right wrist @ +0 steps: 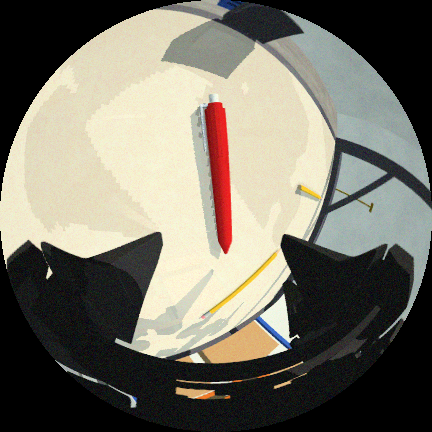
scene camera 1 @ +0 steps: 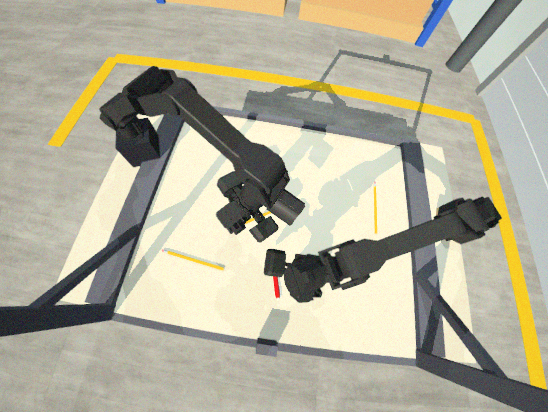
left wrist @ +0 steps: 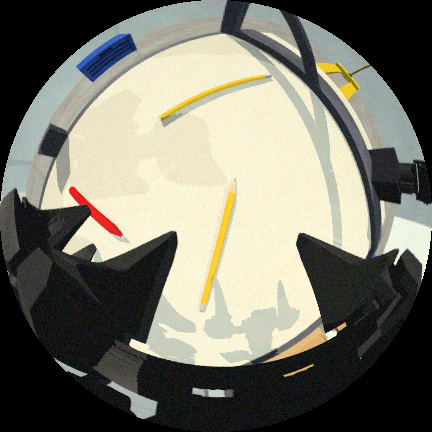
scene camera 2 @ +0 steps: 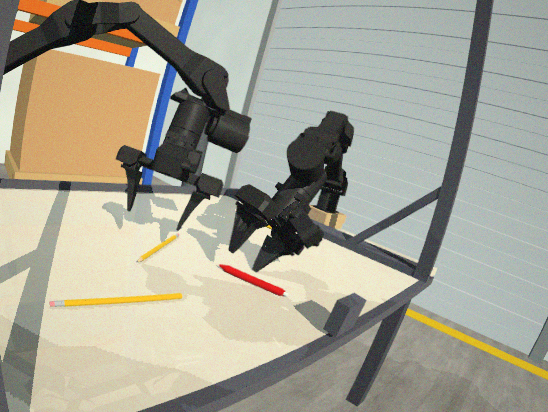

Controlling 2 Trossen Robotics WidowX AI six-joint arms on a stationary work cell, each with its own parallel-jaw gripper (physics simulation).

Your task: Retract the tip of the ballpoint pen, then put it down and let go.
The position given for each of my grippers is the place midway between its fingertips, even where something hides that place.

I see my left gripper (scene camera 2: 152, 220), my right gripper (scene camera 2: 242, 262), a red ballpoint pen (right wrist: 215, 121) and a dark frame bars (scene camera 2: 248, 383).
My left gripper also shows in the right wrist view (right wrist: 289, 286), in scene camera 1 (scene camera 1: 241, 217) and in the left wrist view (left wrist: 240, 238). My right gripper shows as well in the right wrist view (right wrist: 224, 240), in scene camera 1 (scene camera 1: 278, 263) and in the left wrist view (left wrist: 91, 231).
